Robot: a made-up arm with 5 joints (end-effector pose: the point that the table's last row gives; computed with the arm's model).
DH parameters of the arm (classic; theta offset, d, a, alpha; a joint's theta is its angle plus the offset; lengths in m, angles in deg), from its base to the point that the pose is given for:
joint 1: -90 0.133 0.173 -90
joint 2: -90 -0.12 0.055 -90
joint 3: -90 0.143 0.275 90
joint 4: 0 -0.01 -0.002 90
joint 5: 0 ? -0.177 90
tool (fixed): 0 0.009 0 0
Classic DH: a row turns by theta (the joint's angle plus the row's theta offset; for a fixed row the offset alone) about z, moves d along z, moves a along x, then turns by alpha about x.
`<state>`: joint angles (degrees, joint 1 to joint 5).
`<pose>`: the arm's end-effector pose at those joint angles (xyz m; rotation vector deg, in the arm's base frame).
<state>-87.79 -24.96 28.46 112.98 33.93</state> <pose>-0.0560 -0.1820 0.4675 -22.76 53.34 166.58</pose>
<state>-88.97 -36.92 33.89 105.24 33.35</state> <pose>0.0310 -0.1386 0.4411 2.05 -53.26 -163.38</pose>
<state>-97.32 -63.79 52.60 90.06 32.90</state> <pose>0.1897 -0.0292 0.3097 -39.56 -42.97 -136.08</pose>
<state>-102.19 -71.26 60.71 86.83 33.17</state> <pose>0.2255 0.0030 0.2595 -48.64 -38.71 -127.69</pose>
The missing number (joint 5, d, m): 0.079
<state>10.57 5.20 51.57 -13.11 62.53</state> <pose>-0.0857 -0.3044 0.4293 -6.81 10.02 18.15</pose>
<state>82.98 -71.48 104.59 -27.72 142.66</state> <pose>-0.2242 -0.2936 0.2598 -83.05 -42.44 25.51</pose>
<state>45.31 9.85 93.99 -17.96 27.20</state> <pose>0.0636 -0.3805 0.2617 18.91 -66.28 43.49</pose>
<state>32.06 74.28 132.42 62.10 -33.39</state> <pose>0.0384 -0.5224 0.2466 85.10 -60.90 -136.63</pose>
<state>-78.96 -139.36 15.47 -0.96 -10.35</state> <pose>-0.0810 0.0087 0.1249 -108.90 76.59 -7.41</pose>
